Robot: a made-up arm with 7 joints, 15 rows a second.
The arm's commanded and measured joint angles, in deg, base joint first. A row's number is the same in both.
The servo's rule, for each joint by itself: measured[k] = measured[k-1] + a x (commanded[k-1-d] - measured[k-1]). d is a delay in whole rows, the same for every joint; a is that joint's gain. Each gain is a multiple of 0.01, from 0.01 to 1. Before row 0 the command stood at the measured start. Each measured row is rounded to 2 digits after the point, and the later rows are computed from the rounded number. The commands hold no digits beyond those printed.
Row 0, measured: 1.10, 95.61, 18.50, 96.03, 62.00, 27.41, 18.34
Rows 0 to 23, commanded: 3.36, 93.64, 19.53, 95.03, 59.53, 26.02, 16.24; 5.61, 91.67, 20.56, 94.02, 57.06, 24.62, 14.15; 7.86, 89.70, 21.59, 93.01, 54.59, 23.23, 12.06; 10.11, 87.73, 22.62, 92.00, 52.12, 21.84, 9.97; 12.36, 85.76, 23.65, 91.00, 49.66, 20.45, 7.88; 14.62, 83.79, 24.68, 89.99, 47.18, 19.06, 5.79; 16.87, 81.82, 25.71, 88.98, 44.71, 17.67, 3.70; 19.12, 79.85, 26.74, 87.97, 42.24, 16.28, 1.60; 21.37, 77.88, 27.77, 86.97, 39.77, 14.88, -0.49; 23.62, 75.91, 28.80, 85.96, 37.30, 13.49, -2.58; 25.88, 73.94, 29.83, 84.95, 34.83, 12.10, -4.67; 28.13, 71.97, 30.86, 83.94, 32.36, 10.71, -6.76; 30.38, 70.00, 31.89, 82.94, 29.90, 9.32, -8.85; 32.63, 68.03, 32.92, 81.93, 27.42, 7.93, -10.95; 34.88, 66.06, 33.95, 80.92, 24.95, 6.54, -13.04; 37.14, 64.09, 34.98, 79.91, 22.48, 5.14, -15.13; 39.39, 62.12, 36.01, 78.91, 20.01, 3.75, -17.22; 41.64, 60.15, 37.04, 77.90, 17.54, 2.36, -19.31; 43.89, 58.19, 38.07, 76.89, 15.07, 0.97, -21.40; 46.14, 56.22, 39.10, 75.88, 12.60, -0.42, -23.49; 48.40, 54.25, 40.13, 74.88, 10.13, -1.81, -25.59; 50.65, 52.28, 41.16, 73.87, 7.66, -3.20, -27.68; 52.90, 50.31, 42.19, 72.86, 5.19, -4.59, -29.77; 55.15, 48.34, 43.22, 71.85, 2.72, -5.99, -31.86
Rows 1 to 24, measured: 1.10, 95.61, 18.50, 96.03, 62.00, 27.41, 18.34; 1.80, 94.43, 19.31, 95.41, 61.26, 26.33, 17.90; 2.98, 92.77, 20.30, 94.55, 60.00, 25.00, 17.11; 4.49, 90.93, 21.32, 93.60, 58.38, 23.62, 16.05; 6.23, 89.01, 22.35, 92.61, 56.50, 22.23, 14.77; 8.13, 87.06, 23.38, 91.61, 54.45, 20.84, 13.32; 10.14, 85.10, 24.41, 90.61, 52.27, 19.45, 11.74; 12.23, 83.13, 25.44, 89.60, 50.00, 18.06, 10.05; 14.37, 81.16, 26.47, 88.59, 47.67, 16.67, 8.28; 16.54, 79.19, 27.50, 87.59, 45.30, 15.27, 6.44; 18.73, 77.22, 28.53, 86.58, 42.90, 13.88, 4.55; 20.95, 75.25, 29.56, 85.57, 40.48, 12.49, 2.61; 23.18, 73.28, 30.59, 84.56, 38.04, 11.10, 0.64; 25.41, 71.31, 31.62, 83.56, 35.60, 9.71, -1.35; 27.65, 69.34, 32.65, 82.55, 33.15, 8.32, -3.37; 29.89, 67.37, 33.68, 81.54, 30.69, 6.93, -5.40; 32.14, 65.40, 34.71, 80.53, 28.23, 5.53, -7.44; 34.39, 63.43, 35.74, 79.53, 25.76, 4.14, -9.49; 36.64, 61.46, 36.77, 78.52, 23.29, 2.75, -11.55; 38.89, 59.50, 37.80, 77.51, 20.82, 1.36, -13.62; 41.14, 57.53, 38.83, 76.50, 18.35, -0.03, -15.69; 43.39, 55.56, 39.86, 75.50, 15.88, -1.42, -17.77; 45.64, 53.59, 40.89, 74.49, 13.41, -2.81, -19.85; 47.89, 51.62, 41.92, 73.48, 10.94, -4.20, -21.93
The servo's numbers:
d 1
a 0.31 0.60 0.79 0.62 0.30 0.78 0.21

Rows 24 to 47, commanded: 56.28, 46.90, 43.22, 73.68, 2.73, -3.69, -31.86; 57.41, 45.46, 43.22, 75.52, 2.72, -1.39, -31.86; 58.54, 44.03, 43.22, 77.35, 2.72, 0.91, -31.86; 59.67, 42.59, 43.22, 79.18, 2.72, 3.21, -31.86; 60.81, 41.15, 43.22, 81.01, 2.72, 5.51, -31.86; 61.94, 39.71, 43.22, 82.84, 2.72, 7.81, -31.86; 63.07, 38.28, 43.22, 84.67, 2.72, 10.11, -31.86; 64.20, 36.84, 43.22, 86.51, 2.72, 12.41, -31.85; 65.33, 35.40, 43.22, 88.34, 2.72, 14.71, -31.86; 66.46, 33.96, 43.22, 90.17, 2.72, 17.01, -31.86; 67.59, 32.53, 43.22, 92.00, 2.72, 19.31, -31.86; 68.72, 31.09, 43.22, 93.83, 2.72, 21.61, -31.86; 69.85, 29.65, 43.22, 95.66, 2.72, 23.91, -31.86; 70.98, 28.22, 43.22, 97.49, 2.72, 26.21, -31.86; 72.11, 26.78, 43.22, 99.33, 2.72, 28.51, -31.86; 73.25, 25.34, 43.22, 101.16, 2.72, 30.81, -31.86; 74.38, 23.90, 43.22, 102.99, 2.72, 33.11, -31.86; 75.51, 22.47, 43.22, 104.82, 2.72, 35.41, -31.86; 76.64, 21.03, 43.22, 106.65, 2.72, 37.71, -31.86; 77.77, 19.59, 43.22, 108.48, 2.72, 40.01, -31.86; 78.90, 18.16, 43.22, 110.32, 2.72, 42.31, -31.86; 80.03, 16.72, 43.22, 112.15, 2.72, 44.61, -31.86; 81.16, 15.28, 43.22, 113.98, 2.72, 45.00, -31.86; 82.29, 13.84, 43.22, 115.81, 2.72, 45.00, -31.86
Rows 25 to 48, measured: 50.14, 49.65, 42.95, 72.47, 8.47, -5.60, -24.02; 52.04, 48.00, 43.16, 73.22, 6.75, -4.11, -25.67; 53.70, 46.48, 43.21, 74.65, 5.54, -1.99, -26.97; 55.20, 45.01, 43.22, 76.32, 4.69, 0.27, -28.00; 56.59, 43.56, 43.22, 78.09, 4.10, 2.56, -28.81; 57.90, 42.11, 43.22, 79.90, 3.69, 4.86, -29.45; 59.15, 40.67, 43.22, 81.72, 3.40, 7.16, -29.96; 60.37, 39.24, 43.22, 83.55, 3.20, 9.46, -30.36; 61.56, 37.80, 43.22, 85.39, 3.06, 11.76, -30.67; 62.73, 36.36, 43.22, 87.22, 2.96, 14.06, -30.92; 63.89, 34.92, 43.22, 89.05, 2.89, 16.36, -31.12; 65.04, 33.49, 43.22, 90.88, 2.84, 18.66, -31.28; 66.18, 32.05, 43.22, 92.71, 2.80, 20.96, -31.40; 67.32, 30.61, 43.22, 94.54, 2.78, 23.26, -31.50; 68.45, 29.18, 43.22, 96.37, 2.76, 25.56, -31.58; 69.58, 27.74, 43.22, 98.21, 2.75, 27.86, -31.64; 70.72, 26.30, 43.22, 100.04, 2.74, 30.16, -31.69; 71.85, 24.86, 43.22, 101.87, 2.73, 32.46, -31.73; 72.98, 23.43, 43.22, 103.70, 2.73, 34.76, -31.76; 74.11, 21.99, 43.22, 105.53, 2.73, 37.06, -31.78; 75.24, 20.55, 43.22, 107.36, 2.73, 39.36, -31.80; 76.37, 19.12, 43.22, 109.20, 2.73, 41.66, -31.81; 77.50, 17.68, 43.22, 111.03, 2.73, 43.96, -31.82; 78.63, 16.24, 43.22, 112.86, 2.73, 44.77, -31.83
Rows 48 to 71, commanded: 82.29, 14.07, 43.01, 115.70, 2.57, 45.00, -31.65; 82.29, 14.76, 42.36, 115.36, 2.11, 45.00, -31.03; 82.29, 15.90, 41.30, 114.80, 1.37, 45.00, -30.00; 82.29, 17.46, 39.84, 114.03, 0.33, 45.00, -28.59; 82.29, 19.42, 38.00, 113.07, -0.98, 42.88, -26.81; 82.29, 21.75, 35.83, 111.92, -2.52, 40.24, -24.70; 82.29, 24.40, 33.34, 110.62, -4.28, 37.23, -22.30; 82.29, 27.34, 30.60, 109.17, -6.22, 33.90, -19.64; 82.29, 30.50, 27.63, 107.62, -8.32, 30.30, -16.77; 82.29, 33.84, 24.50, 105.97, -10.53, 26.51, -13.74; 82.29, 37.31, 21.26, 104.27, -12.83, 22.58, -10.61; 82.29, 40.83, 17.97, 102.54, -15.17, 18.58, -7.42; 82.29, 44.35, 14.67, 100.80, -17.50, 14.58, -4.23; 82.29, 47.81, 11.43, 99.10, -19.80, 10.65, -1.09; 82.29, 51.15, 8.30, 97.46, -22.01, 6.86, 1.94; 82.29, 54.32, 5.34, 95.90, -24.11, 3.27, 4.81; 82.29, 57.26, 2.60, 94.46, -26.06, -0.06, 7.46; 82.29, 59.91, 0.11, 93.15, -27.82, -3.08, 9.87; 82.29, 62.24, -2.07, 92.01, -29.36, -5.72, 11.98; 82.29, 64.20, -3.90, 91.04, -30.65, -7.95, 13.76; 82.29, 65.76, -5.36, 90.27, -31.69, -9.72, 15.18; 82.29, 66.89, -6.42, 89.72, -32.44, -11.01, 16.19; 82.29, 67.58, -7.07, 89.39, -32.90, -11.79, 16.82; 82.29, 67.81, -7.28, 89.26, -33.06, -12.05, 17.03
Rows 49 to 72, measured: 79.76, 14.80, 43.22, 114.69, 2.73, 44.95, -31.84; 80.54, 14.36, 43.05, 115.32, 2.68, 44.99, -31.80; 81.08, 14.60, 42.50, 115.34, 2.51, 45.00, -31.64; 81.46, 15.38, 41.55, 115.01, 2.17, 45.00, -31.30; 81.72, 16.63, 40.20, 114.40, 1.62, 45.00, -30.73; 81.90, 18.30, 38.46, 113.58, 0.84, 43.35, -29.91; 82.02, 20.37, 36.38, 112.55, -0.17, 40.92, -28.82; 82.10, 22.79, 33.98, 111.35, -1.40, 38.04, -27.45; 82.16, 25.52, 31.31, 110.00, -2.85, 34.81, -25.81; 82.20, 28.51, 28.40, 108.52, -4.49, 31.29, -23.91; 82.23, 31.71, 25.32, 106.94, -6.30, 27.56, -21.77; 82.25, 35.07, 22.11, 105.28, -8.26, 23.68, -19.43; 82.26, 38.53, 18.84, 103.58, -10.33, 19.70, -16.91; 82.27, 42.02, 15.55, 101.86, -12.48, 15.71, -14.25; 82.28, 45.49, 12.30, 100.15, -14.68, 11.76, -11.49; 82.28, 48.89, 9.14, 98.48, -16.88, 7.94, -8.67; 82.28, 52.15, 6.14, 96.88, -19.05, 4.30, -5.84; 82.28, 55.22, 3.34, 95.38, -21.15, 0.90, -3.05; 82.28, 58.03, 0.79, 94.00, -23.15, -2.20, -0.34; 82.28, 60.56, -1.47, 92.77, -25.01, -4.95, 2.25; 82.28, 62.74, -3.39, 91.70, -26.70, -7.29, 4.67; 82.28, 64.55, -4.95, 90.81, -28.20, -9.19, 6.88; 82.28, 65.95, -6.11, 90.13, -29.47, -10.61, 8.84; 82.28, 66.93, -6.87, 89.67, -30.50, -11.53, 10.52
